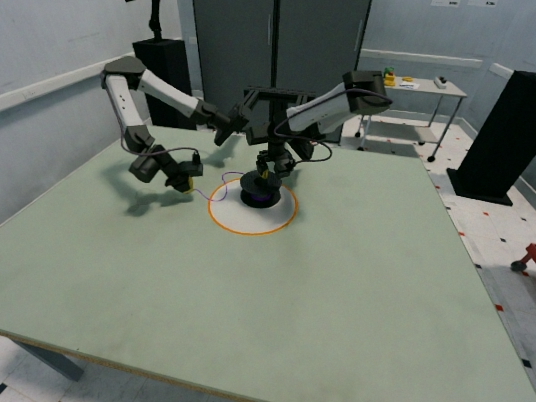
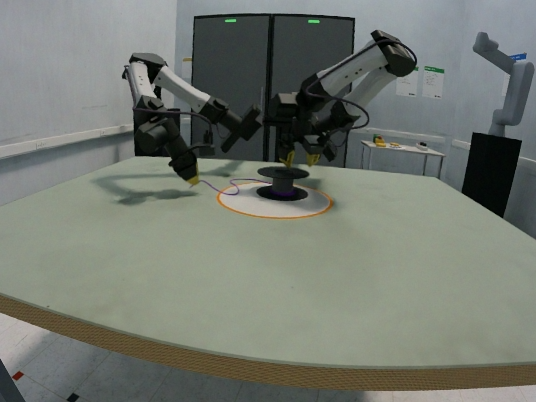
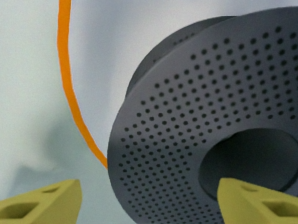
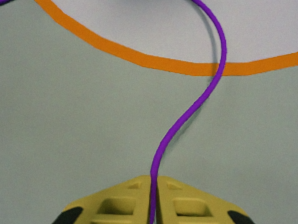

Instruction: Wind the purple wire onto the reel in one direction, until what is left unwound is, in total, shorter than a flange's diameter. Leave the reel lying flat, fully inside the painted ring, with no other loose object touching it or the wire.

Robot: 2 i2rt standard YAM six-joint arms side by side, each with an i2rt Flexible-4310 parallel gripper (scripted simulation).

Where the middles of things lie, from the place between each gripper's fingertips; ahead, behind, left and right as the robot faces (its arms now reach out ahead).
Right now the black reel [image 2: 282, 183] is 30 mm ahead of my left hand [image 2: 299, 167], 40 mm to the right of it and 50 mm below it.
The black reel lies 230 mm to the left of my right hand [image 2: 197, 184], 100 mm behind it and 10 mm below it.
